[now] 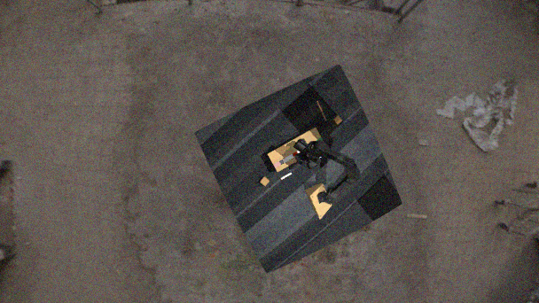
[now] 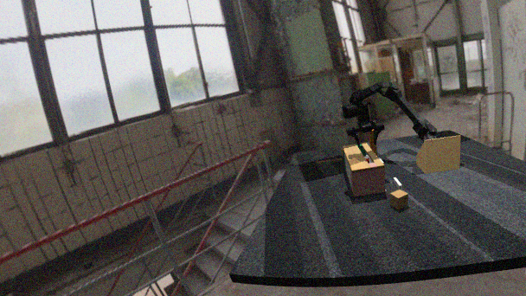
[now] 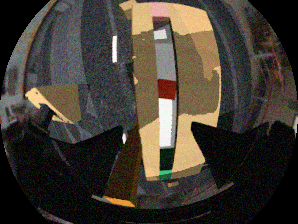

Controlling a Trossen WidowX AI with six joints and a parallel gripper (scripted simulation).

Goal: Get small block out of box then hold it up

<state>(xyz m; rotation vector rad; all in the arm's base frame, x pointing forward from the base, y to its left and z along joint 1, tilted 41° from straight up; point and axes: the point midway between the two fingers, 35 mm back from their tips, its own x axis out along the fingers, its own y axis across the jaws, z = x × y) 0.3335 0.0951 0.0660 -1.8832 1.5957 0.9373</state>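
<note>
My gripper tip is 1 cm short of the red block, 4 cm to the right of it and 7 cm above it. From my gripper tip the other things lie so: orange bar (3 cm behind, 8 cm to the right, 5 cm below); thin tan stick (26 cm ahead, 27 cm to the right, 16 cm below).
</note>
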